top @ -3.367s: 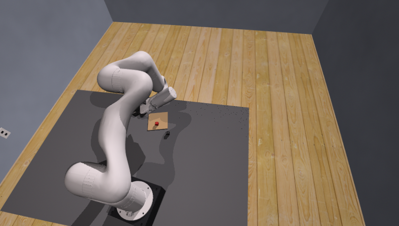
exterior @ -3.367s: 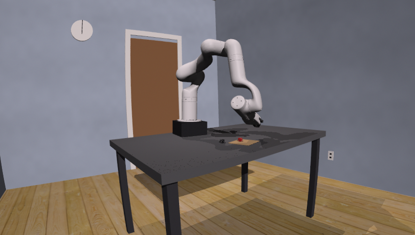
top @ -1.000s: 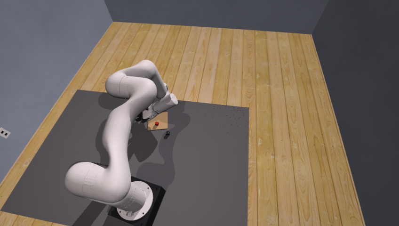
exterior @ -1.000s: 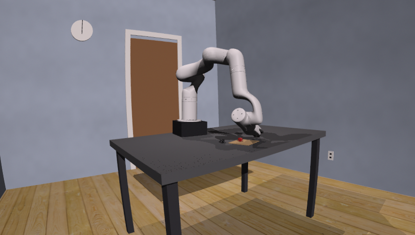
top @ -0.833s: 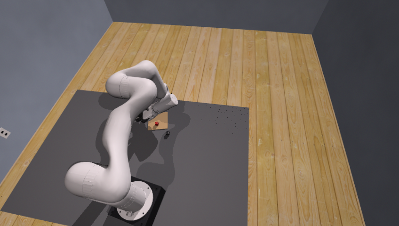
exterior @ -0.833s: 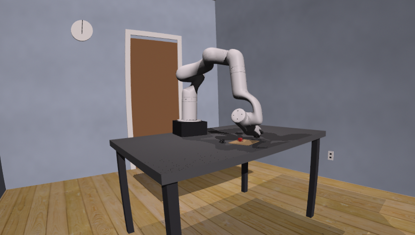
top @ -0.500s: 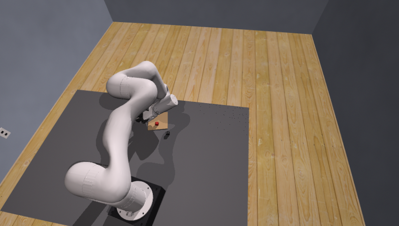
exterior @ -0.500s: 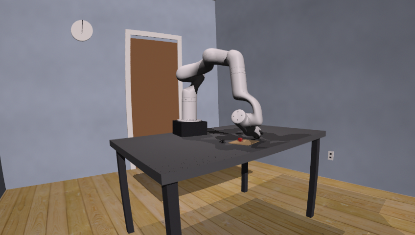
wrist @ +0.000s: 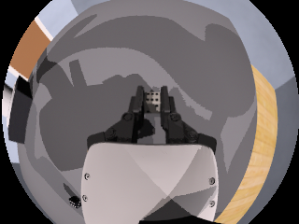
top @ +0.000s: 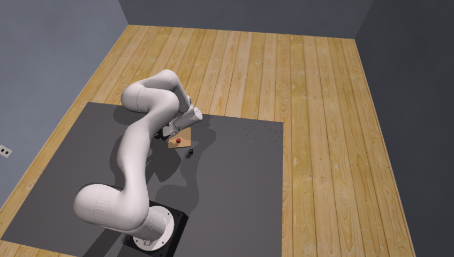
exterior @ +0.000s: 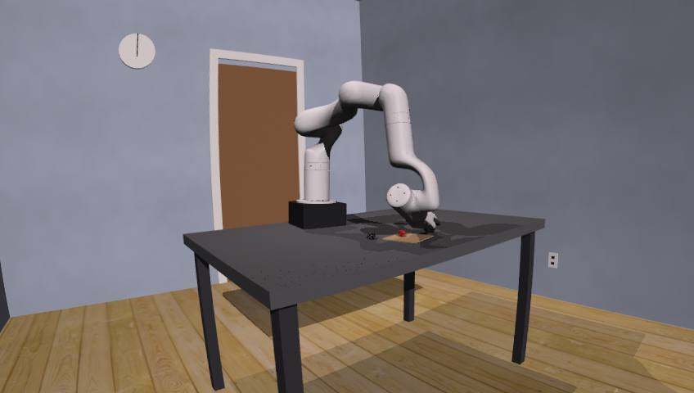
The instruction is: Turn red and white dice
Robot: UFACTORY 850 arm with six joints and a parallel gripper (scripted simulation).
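The tan mat is 130 mm to the right of my hand and 20 mm below it. Round my hand: red die: 130 mm to the right, 30 mm behind, 10 mm below; white die: 10 mm to the left, 10 mm below; black die: 220 mm to the right, 100 mm behind, 10 mm below.
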